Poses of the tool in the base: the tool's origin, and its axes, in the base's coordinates. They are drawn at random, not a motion.
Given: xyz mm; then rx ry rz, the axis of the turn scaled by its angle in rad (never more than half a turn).
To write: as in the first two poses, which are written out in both.
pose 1, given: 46.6 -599.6 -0.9 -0.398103 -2.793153 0.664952
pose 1, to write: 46.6 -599.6 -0.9 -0.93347 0.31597 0.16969 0.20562 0.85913 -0.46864
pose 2, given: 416.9 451.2 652.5 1.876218 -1.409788 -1.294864
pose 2, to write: 416.9 451.2 652.5 0.03325 -0.91287 -0.40690 -0.48287 -0.37113 0.79316
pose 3, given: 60.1 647.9 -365.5 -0.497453 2.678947 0.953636
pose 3, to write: 60.1 647.9 -365.5 -0.90929 -0.23140 -0.34590 -0.39792 0.72684 0.55979
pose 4, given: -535.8 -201.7 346.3 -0.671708 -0.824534 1.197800
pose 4, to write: -535.8 -201.7 346.3 0.15030 0.96997 0.19121 -0.52487 0.24218 -0.81600
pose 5, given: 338.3 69.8 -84.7 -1.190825 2.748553 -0.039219
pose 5, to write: 338.3 69.8 -84.7 -0.67502 -0.72747 -0.12304 -0.72366 0.68530 -0.08169
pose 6, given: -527.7 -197.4 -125.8 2.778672 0.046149 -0.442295
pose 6, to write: -527.7 -197.4 -125.8 0.95138 -0.01904 -0.30742 0.08209 -0.94631 0.31267
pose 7, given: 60.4 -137.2 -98.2 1.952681 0.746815 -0.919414
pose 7, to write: 60.4 -137.2 -98.2 0.55505 0.15798 -0.81668 0.76696 -0.47728 0.42893
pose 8, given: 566.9 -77.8 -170.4 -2.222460 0.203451 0.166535
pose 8, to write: 566.9 -77.8 -170.4 0.97766 -0.08768 -0.19104 -0.20460 -0.60538 -0.76919
